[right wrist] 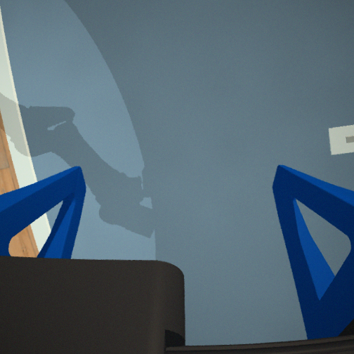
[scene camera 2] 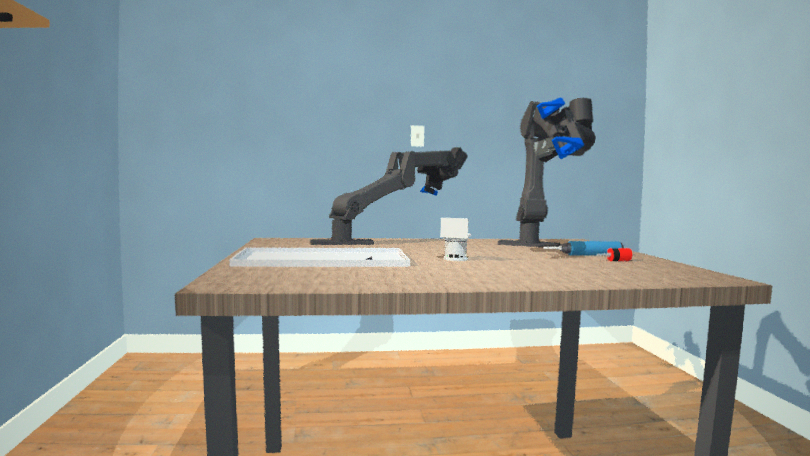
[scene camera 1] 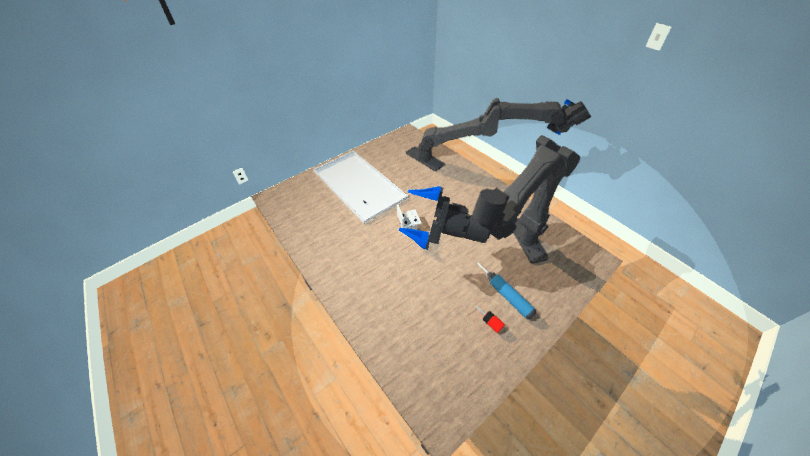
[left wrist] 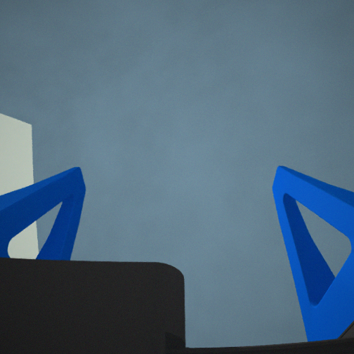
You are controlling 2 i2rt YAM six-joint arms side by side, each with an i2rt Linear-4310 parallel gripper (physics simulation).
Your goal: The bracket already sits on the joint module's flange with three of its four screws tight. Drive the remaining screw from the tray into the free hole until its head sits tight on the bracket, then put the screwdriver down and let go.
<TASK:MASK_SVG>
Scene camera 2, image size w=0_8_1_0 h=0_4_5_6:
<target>my left gripper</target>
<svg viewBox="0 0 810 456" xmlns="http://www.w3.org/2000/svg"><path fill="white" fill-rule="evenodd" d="M558 98L551 102L540 103L537 105L537 108L550 135L555 136L552 139L553 145L559 158L563 159L585 146L584 142L587 132L585 132L583 125L577 123L569 107L565 107L557 115L551 116L565 104L562 98Z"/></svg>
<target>blue screwdriver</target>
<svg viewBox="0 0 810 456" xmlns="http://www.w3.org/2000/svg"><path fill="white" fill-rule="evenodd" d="M543 247L543 249L559 249L563 253L568 253L568 255L607 254L610 248L624 248L623 244L619 241L569 241L559 247Z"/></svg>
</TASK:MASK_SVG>
